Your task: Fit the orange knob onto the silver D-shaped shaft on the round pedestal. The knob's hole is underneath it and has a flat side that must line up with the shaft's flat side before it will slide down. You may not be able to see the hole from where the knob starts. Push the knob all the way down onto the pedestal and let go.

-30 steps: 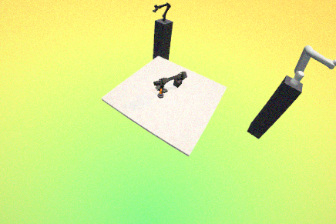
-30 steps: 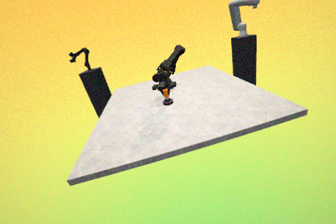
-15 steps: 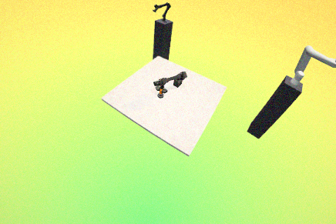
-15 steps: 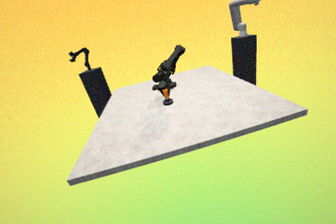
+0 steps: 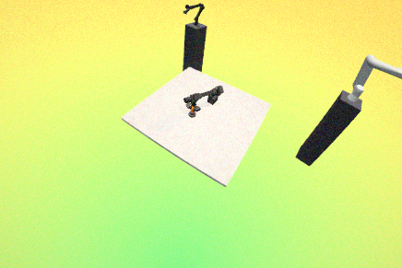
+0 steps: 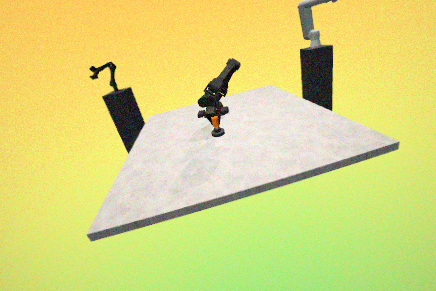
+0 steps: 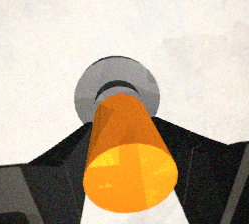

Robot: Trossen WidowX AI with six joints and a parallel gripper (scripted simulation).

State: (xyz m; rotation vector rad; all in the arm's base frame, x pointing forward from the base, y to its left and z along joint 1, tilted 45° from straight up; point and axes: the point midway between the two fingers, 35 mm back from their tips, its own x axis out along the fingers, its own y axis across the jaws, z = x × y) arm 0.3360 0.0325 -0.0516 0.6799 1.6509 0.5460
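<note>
The silver shaft is 40 mm below my gripper tip. Round my gripper tip: orange knob: 30 mm above.
</note>
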